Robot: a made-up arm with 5 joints. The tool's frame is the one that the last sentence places. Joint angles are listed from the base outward.
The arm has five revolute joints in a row. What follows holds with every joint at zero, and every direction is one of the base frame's. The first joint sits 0.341 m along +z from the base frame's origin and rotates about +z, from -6.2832 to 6.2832 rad. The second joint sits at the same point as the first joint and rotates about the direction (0, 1, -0.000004), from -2.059 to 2.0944 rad. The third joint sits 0.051 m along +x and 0.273 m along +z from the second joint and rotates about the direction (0, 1, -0.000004), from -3.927 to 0.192 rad. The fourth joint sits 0.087 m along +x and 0.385 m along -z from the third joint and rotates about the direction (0, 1, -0.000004), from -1.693 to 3.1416 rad. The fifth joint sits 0.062 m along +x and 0.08 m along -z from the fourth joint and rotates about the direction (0, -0.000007, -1), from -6.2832 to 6.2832 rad. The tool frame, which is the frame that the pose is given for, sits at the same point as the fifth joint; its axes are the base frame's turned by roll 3.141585, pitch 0 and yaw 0 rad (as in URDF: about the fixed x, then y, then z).
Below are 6 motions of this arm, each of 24 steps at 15 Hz.
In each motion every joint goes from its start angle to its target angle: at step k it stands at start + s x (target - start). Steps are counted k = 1, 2, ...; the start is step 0. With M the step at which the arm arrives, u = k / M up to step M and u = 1 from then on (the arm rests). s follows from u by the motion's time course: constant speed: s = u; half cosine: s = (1 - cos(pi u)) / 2; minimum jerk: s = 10 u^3 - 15 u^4 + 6 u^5.
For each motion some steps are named. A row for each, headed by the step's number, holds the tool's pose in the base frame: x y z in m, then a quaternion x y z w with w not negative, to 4 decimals.
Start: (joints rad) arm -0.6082 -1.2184 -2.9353 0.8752 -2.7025
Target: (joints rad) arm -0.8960 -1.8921 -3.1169 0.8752 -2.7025
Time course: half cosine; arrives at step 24
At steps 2, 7, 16, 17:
2: -0.5627 0.3959 0.6749 -0.0380 -0.0654 -0.0866 0.9934
7: -0.5726 0.4486 0.5747 -0.0794 -0.1290 -0.1112 0.9822
16: -0.5124 0.5536 0.2447 -0.2240 -0.3062 -0.1770 0.9081
17: -0.5002 0.5577 0.2125 -0.2392 -0.3217 -0.1823 0.8978

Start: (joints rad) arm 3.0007 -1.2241 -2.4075 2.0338 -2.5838
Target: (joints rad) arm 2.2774 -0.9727 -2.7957 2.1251 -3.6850
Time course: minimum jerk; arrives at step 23
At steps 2, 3, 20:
2: 0.4147 -0.0606 0.8448 0.6555 -0.2380 -0.7019 0.1446
3: 0.4143 -0.0643 0.8451 0.6559 -0.2364 -0.7037 0.1368
20: 0.2756 -0.3144 0.8651 -0.6722 0.1111 0.5658 0.4644

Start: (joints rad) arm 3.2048 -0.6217 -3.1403 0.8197 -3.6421
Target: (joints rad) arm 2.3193 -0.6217 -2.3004 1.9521 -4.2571
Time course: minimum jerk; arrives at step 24
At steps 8, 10, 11, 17, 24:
8: 0.3634 -0.0448 1.0040 -0.2922 -0.0757 0.8867 0.3502
10: 0.2930 -0.0729 1.0275 -0.4155 -0.0995 0.8025 0.4165
11: 0.2530 -0.0812 1.0355 -0.4810 -0.1100 0.7481 0.4438
17: 0.0573 -0.0471 1.0195 -0.7938 -0.1340 0.3895 0.4475
24: 0.0120 -0.0129 0.9932 -0.8752 -0.1292 0.2640 0.3843

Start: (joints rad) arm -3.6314 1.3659 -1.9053 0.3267 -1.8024
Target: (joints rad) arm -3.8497 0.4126 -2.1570 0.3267 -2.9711
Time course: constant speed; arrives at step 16
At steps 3, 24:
3: -0.5966 0.3502 0.1324 0.6620 -0.7172 -0.2082 0.0632
24: -0.4625 0.3960 0.7719 -0.6870 0.3229 0.6276 0.1729

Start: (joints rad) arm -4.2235 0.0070 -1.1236 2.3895 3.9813
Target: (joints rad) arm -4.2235 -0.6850 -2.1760 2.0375 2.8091
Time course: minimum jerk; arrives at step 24
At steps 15, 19, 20, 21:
15: -0.0927 0.1742 0.8819 -0.8532 0.5068 0.1051 0.0638
19: -0.0205 0.0385 0.9569 -0.8624 0.3774 0.2646 0.2093
20: -0.0094 0.0177 0.9634 -0.8588 0.3586 0.2830 0.2319
21: -0.0019 0.0035 0.9671 -0.8558 0.3459 0.2948 0.2472

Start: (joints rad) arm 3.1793 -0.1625 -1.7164 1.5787 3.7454
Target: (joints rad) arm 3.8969 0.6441 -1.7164 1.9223 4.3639
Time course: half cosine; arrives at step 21
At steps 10, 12, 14, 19, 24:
10: -0.5024 -0.1947 0.5670 -0.9599 0.2555 -0.0935 0.0682
12: -0.4949 -0.2554 0.4995 -0.9486 0.2450 -0.1492 0.1333
14: -0.4750 -0.3084 0.4357 -0.9318 0.2339 -0.1890 0.2033
19: -0.4184 -0.3816 0.3316 -0.8911 0.2130 -0.2252 0.3314
24: -0.4116 -0.3875 0.3216 -0.8863 0.2108 -0.2266 0.3444

